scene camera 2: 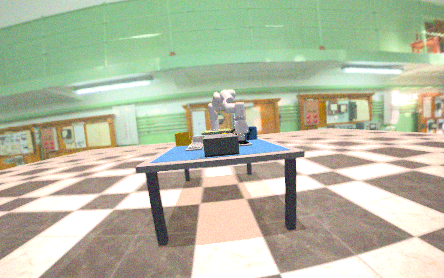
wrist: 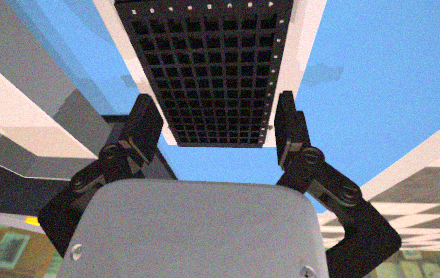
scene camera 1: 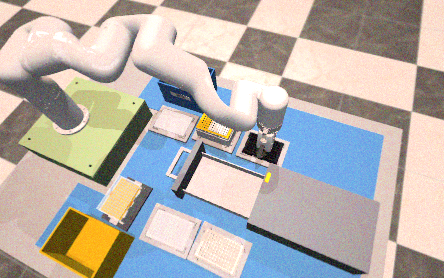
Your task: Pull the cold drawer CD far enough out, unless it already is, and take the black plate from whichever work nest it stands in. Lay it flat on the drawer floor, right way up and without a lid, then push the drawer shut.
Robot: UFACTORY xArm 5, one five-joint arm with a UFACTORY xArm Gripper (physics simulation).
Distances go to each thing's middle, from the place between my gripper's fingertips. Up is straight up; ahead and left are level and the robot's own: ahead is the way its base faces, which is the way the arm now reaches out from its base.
I see my gripper 10 mm past the black plate (wrist: 214, 77) and 10 mm above it. The rest, counted from my hand: yellow-topped tip rack (scene camera 1: 206, 128) (180 mm behind, 30 mm to the left, 20 mm above); beige plate (scene camera 1: 214, 248) (370 mm to the right, 60 mm behind, 10 mm below).
